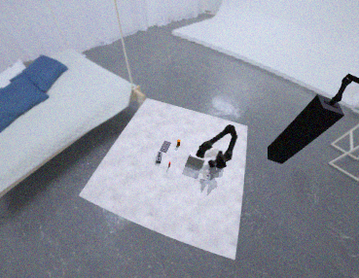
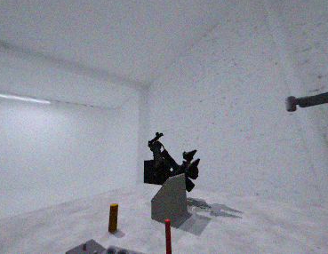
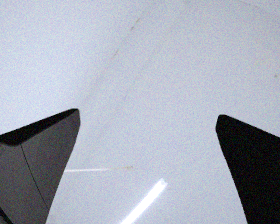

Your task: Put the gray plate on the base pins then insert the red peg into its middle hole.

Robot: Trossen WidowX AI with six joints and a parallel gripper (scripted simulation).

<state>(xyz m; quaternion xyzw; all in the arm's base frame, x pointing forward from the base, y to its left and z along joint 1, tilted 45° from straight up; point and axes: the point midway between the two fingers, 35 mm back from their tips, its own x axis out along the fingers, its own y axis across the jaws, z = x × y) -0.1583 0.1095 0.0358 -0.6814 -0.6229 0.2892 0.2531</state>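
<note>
My gripper tip is 50 cm short of the gray plate, 22 cm above it and 2 cm to the right of it. The rest, counted from my gripper tip: red peg 38 cm ahead, 21 cm below, 5 cm to the left; then orange block 39 cm ahead, 21 cm below, 19 cm to the right; then base 50 cm ahead, 25 cm below, 12 cm to the right.
</note>
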